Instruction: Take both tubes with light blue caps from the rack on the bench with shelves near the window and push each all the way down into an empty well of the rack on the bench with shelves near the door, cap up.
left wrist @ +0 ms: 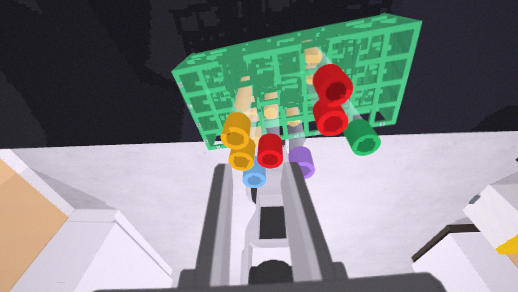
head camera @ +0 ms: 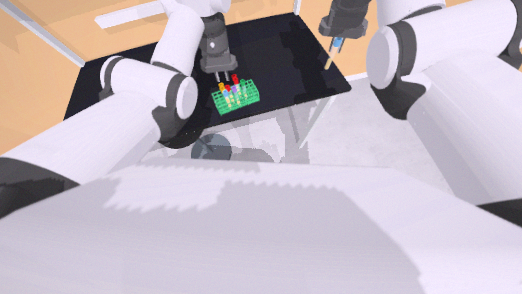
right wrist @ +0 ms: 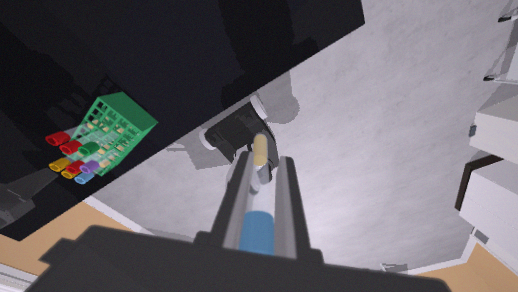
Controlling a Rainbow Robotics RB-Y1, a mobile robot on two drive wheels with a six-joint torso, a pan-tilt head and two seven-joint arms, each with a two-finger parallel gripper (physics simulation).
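Frame: origin at the robot's base, x ahead, y left, z up, level; centimetres.
Where they show: left gripper, between the fingertips: (left wrist: 257,173) (head camera: 223,79) (right wrist: 45,176); right gripper, between the fingertips: (head camera: 334,50) (right wrist: 265,163).
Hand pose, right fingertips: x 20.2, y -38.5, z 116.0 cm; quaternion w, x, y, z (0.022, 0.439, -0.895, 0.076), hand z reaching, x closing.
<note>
Each offset is from my right fingertips to the top centre of the thing. "spot": to the spot under its first point. Level surfaces: height alone.
A green rack {dx +11.8, dy +34.2, dz -18.9 cm} (head camera: 239,102) (left wrist: 287,56) (right wrist: 131,111) stands near the front edge of the black bench top {dz -24.6 cm} (head camera: 270,50). One tube with a light blue cap {spot: dx +8.3, dy +37.9, dz -12.7 cm} (left wrist: 254,178) (right wrist: 84,178) stands in its row nearest the robot, toward the left end in the head view. My left gripper (head camera: 222,77) (left wrist: 257,173) is partly open and empty, above and behind the rack. My right gripper (head camera: 336,46) (right wrist: 265,163) is shut on another tube with a light blue cap {dx -1.1, dy +1.2, dz +4.9 cm} (head camera: 337,42) (right wrist: 257,231). That tube hangs tilted beyond the bench's right side in the head view.
The rack also holds tubes with orange, red, purple {spot: dx +9.7, dy +34.1, dz -12.7 cm} (left wrist: 302,162) and green {dx +11.1, dy +29.9, dz -12.6 cm} (left wrist: 362,137) caps, close around the light blue one. A dark round thing (head camera: 211,147) shows below the front bench edge. White cabinets (right wrist: 495,200) stand at the right in the right wrist view.
</note>
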